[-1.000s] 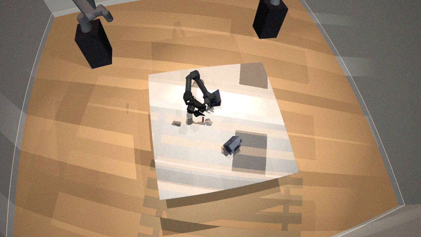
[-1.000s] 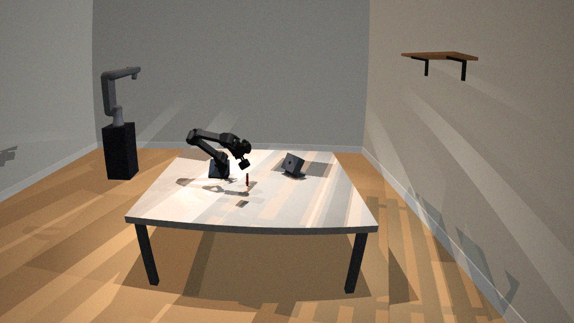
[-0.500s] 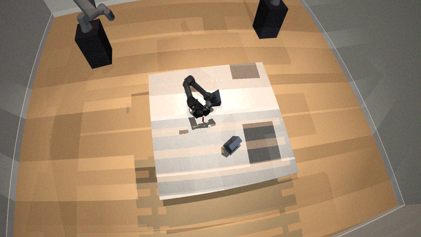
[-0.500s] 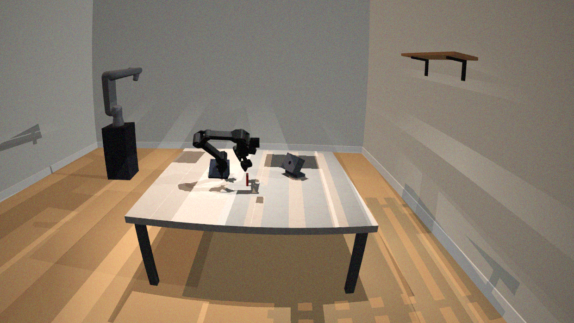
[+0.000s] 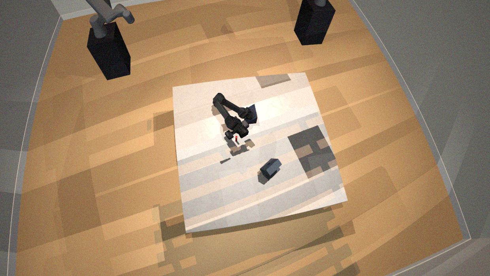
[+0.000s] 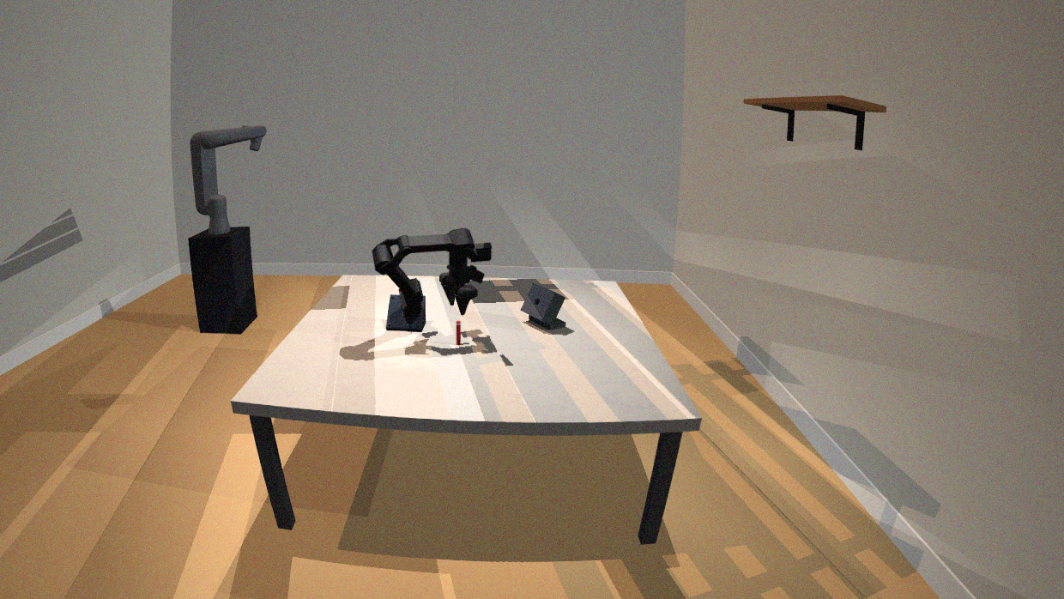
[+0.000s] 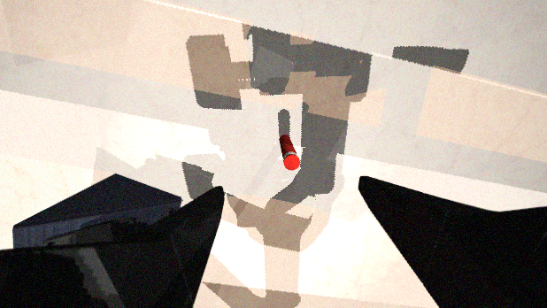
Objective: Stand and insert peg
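Right now the red peg is 6 cm below my gripper tip. Round my gripper tip: sloped panel (30 cm ahead, 19 cm to the left, 4 cm below).
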